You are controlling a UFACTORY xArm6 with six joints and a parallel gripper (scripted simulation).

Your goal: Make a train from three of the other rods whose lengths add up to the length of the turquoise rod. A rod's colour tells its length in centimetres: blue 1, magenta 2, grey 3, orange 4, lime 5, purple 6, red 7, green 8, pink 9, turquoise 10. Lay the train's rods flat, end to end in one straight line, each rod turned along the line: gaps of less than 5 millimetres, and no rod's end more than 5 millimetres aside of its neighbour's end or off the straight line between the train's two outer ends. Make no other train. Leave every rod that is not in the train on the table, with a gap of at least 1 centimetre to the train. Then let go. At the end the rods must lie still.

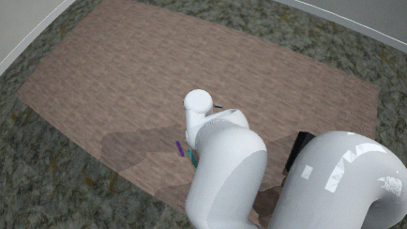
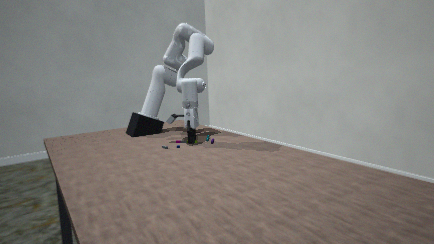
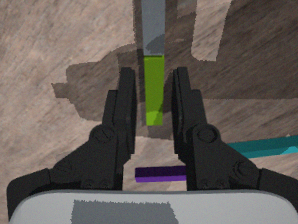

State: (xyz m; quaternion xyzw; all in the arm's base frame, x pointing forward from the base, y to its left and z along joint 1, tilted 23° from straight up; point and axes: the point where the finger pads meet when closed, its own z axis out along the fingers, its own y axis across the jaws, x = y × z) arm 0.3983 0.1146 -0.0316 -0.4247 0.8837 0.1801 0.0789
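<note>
My hand is 20 mm above the lime rod. From my hand the other things lie so: magenta rod (50 mm to the right, 40 mm behind, 20 mm below); grey rod (30 mm to the right, 30 mm behind, 20 mm below); turquoise rod (100 mm to the left, 20 mm below, 20 mm behind).
</note>
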